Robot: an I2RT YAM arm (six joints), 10 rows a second.
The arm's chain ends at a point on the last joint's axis. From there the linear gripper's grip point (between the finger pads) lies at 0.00 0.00 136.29 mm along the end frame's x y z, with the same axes.
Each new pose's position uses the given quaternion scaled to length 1; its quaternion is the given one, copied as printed.
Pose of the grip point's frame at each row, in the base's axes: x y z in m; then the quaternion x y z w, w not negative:
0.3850 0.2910 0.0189 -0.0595 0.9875 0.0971 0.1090
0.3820 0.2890 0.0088 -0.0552 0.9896 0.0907 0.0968
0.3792 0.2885 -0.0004 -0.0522 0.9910 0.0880 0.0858
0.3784 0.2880 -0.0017 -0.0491 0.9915 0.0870 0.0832
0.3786 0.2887 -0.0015 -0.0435 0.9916 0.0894 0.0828
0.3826 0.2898 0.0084 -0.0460 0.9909 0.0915 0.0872
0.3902 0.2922 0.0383 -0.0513 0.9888 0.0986 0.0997
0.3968 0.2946 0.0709 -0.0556 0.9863 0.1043 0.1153
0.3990 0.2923 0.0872 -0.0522 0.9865 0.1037 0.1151
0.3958 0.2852 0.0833 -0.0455 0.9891 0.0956 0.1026
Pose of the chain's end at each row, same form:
0.3572 0.2631 0.1494 -0.0595 0.9875 0.0971 0.1090
0.3573 0.2631 0.1403 -0.0552 0.9896 0.0907 0.0968
0.3573 0.2635 0.1318 -0.0522 0.9910 0.0880 0.0858
0.3571 0.2634 0.1306 -0.0491 0.9915 0.0870 0.0832
0.3573 0.2636 0.1307 -0.0435 0.9916 0.0894 0.0828
0.3602 0.2640 0.1403 -0.0460 0.9909 0.0915 0.0872
0.3647 0.2642 0.1692 -0.0513 0.9888 0.0986 0.0997
0.3674 0.2648 0.2006 -0.0556 0.9863 0.1043 0.1153
0.3695 0.2628 0.2169 -0.0522 0.9865 0.1037 0.1151
0.3693 0.2582 0.2142 -0.0455 0.9891 0.0956 0.1026

